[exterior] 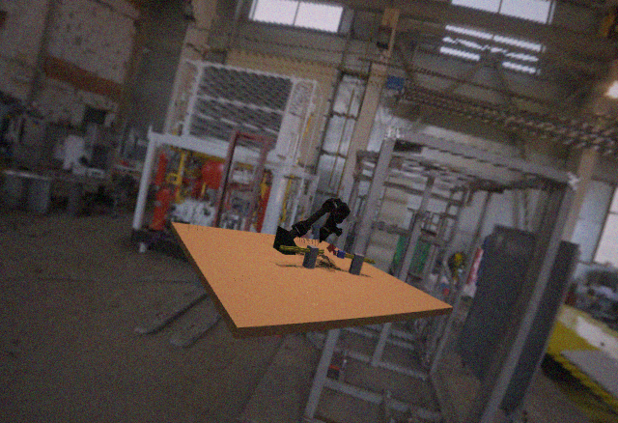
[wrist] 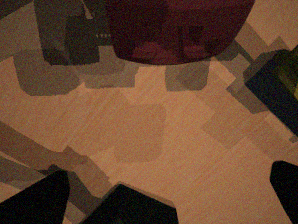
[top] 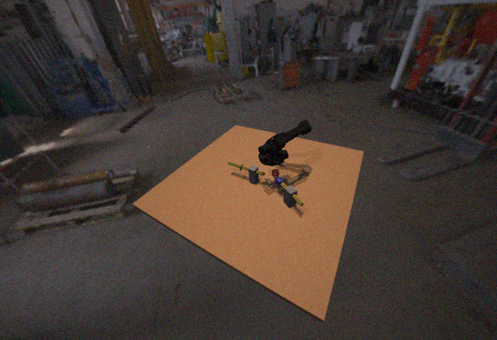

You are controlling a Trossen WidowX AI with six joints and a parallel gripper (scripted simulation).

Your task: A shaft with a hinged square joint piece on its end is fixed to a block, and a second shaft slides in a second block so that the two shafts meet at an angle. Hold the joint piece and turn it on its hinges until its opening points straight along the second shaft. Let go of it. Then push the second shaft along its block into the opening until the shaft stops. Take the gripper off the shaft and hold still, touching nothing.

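Right now the red joint piece is 50 mm to the left of my gripper tip, 50 mm ahead of it and 20 mm below it.
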